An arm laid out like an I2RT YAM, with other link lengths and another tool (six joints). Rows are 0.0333 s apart.
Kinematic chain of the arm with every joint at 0, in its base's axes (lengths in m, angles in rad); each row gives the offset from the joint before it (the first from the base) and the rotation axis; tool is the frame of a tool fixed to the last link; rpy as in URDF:
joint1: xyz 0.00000 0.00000 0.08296 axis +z
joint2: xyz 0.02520 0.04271 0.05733 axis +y
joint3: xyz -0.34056 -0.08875 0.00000 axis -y
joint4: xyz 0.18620 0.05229 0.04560 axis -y
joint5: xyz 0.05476 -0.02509 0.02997 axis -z
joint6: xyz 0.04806 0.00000 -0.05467 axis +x
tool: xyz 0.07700 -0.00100 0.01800 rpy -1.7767 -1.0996 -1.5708
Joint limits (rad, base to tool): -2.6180..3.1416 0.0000..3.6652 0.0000..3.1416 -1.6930..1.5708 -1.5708..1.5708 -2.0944..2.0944
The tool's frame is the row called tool.
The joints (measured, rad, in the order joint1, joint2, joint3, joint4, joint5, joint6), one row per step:
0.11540 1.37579 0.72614 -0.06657 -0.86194 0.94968
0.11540 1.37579 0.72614 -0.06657 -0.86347 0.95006
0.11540 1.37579 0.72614 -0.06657 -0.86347 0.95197
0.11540 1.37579 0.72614 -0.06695 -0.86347 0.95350
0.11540 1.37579 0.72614 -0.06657 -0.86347 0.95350
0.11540 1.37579 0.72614 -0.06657 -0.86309 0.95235
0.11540 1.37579 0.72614 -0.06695 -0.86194 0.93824
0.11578 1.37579 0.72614 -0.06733 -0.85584 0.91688
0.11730 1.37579 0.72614 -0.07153 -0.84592 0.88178
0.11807 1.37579 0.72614 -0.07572 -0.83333 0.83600
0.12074 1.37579 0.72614 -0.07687 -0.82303 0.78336
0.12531 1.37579 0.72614 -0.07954 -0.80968 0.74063
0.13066 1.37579 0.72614 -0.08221 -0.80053 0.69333
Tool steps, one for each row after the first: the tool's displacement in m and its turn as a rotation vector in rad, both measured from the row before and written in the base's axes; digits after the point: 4 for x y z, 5 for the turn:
-0.0001 0.0001 0.0001 0.00115 0.00042 0.00099
0.0000 0.0000 0.0000 0.00076 0.00155 -0.00081
0.0000 0.0000 -0.0001 0.00057 0.00162 -0.00065
0.0000 0.0000 0.0000 0.00004 -0.00038 0.00000
0.0000 0.0000 0.0000 -0.00071 -0.00096 0.00020
0.0001 0.0000 0.0001 -0.00644 -0.01115 0.00516
0.0004 -0.0003 0.0000 -0.01261 -0.01736 0.00495
0.0002 -0.0003 -0.0004 -0.02120 -0.02482 0.00930
0.0005 -0.0006 -0.0004 -0.02752 -0.03335 0.01157
0.0005 0.0001 0.0002 -0.02874 -0.04135 0.01860
0.0003 0.0002 -0.0003 -0.02700 -0.03202 0.01407
-0.0001 0.0008 0.0000 -0.02626 -0.03507 0.02041

